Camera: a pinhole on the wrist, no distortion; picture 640 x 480 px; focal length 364.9 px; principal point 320.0 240.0 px. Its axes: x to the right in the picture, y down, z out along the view. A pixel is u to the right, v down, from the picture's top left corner.
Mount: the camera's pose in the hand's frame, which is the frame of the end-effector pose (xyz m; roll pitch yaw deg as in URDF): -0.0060 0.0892 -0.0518 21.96 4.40 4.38
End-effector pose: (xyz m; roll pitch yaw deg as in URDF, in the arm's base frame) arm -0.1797 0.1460 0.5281 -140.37 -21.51 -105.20
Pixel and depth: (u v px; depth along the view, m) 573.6 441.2 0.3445
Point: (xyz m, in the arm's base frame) -0.1961 -0.2300 0.3009
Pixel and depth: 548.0 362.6 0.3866
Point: -0.1323 -0.2434 0.3346
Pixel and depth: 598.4 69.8 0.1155
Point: -0.1906 0.0479 0.5408
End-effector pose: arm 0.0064 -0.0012 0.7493 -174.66 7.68 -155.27
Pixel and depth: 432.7 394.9 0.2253
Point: -0.0778 0.0509 0.5448
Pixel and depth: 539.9 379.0 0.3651
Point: -0.2021 -0.0197 0.3910
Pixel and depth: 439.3 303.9 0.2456
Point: -0.0690 -0.0057 0.5495
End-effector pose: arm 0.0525 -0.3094 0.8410 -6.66 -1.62 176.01
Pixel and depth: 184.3 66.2 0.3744
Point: 0.1728 -0.1222 1.1011
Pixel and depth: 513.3 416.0 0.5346
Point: -0.2652 -0.5000 1.3455
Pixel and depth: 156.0 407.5 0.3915
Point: 0.2023 -0.4634 1.2133
